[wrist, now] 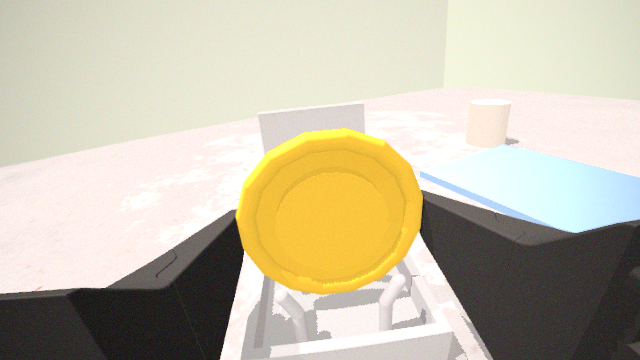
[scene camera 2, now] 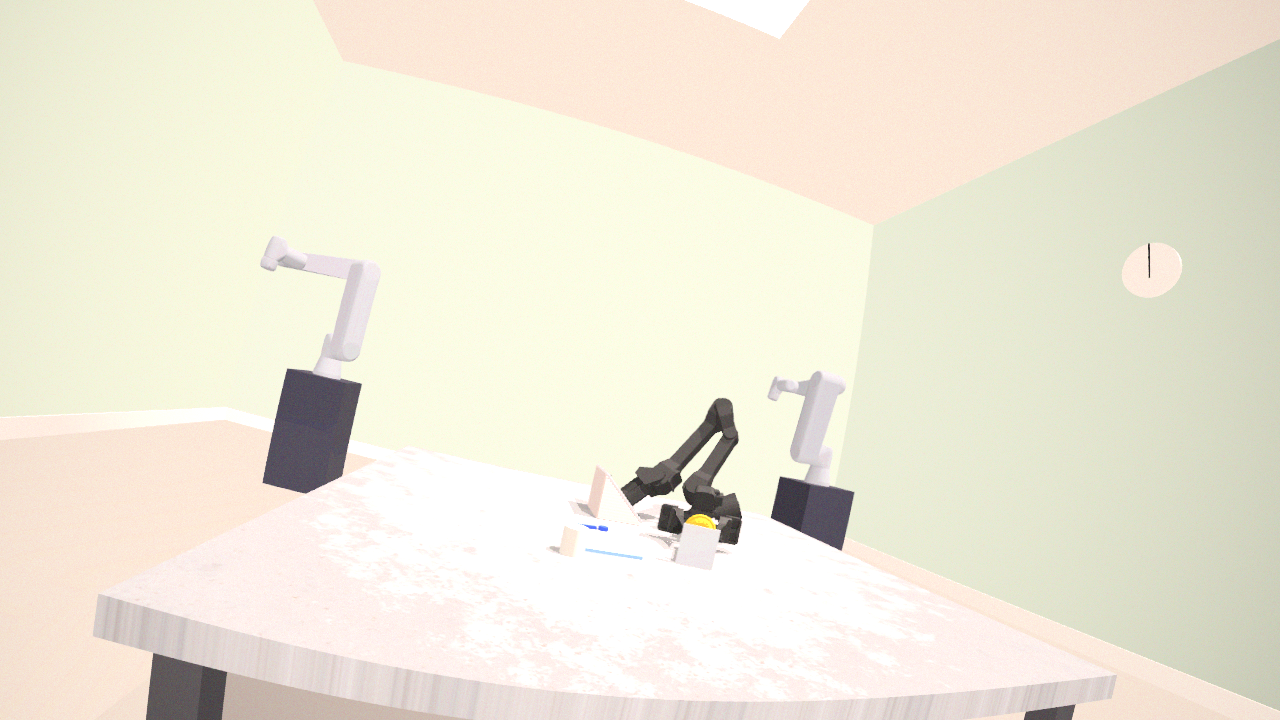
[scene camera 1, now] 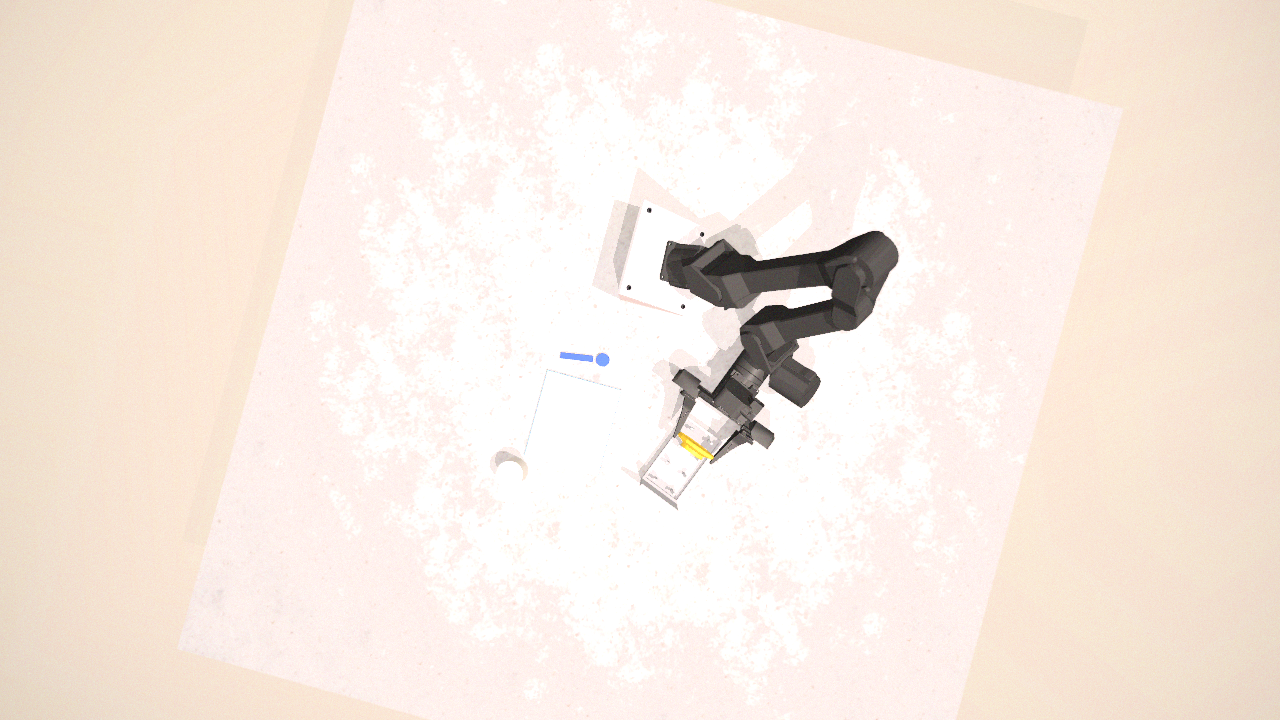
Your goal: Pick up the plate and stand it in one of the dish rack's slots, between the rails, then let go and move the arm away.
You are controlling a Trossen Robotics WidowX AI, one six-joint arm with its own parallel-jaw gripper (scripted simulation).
Labels:
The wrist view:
my gripper: 328, 209
yellow plate: 329, 211, held by my gripper
dish rack: 399, 309
cream cup: 488, 118
mat: 564, 194
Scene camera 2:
my gripper: 699, 531
dish rack: 697, 546
cream cup: 574, 538
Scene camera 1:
my gripper: 691, 450
dish rack: 674, 470

